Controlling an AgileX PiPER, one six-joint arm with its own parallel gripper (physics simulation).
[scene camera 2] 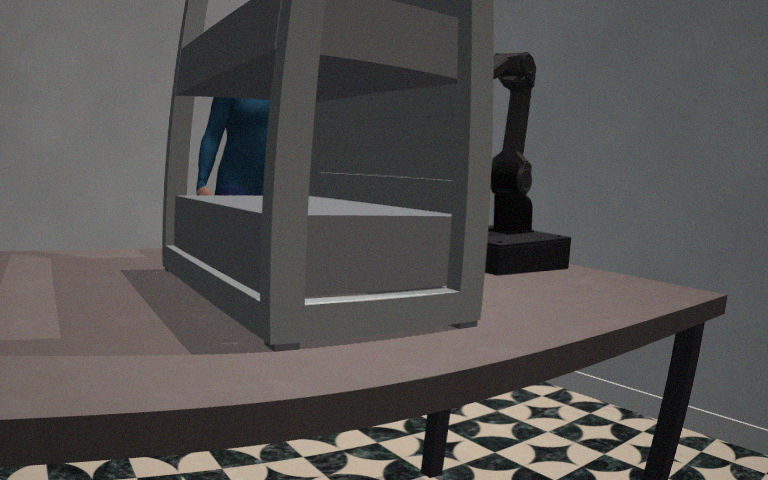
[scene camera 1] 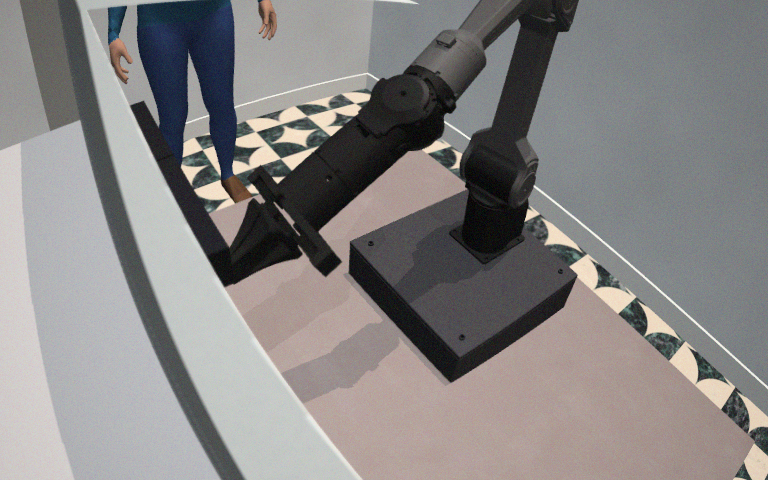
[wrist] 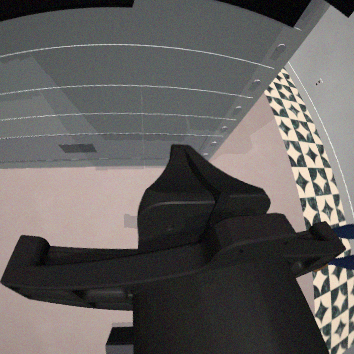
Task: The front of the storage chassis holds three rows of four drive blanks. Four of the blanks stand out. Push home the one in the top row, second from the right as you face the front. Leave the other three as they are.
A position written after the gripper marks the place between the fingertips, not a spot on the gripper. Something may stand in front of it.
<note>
In view: the gripper [wrist: 178,155] and a grey rack [scene camera 1: 246,239].
The grey rack shows as well in scene camera 2 [scene camera 2: 394,95] and in the wrist view [wrist: 90,90].
</note>
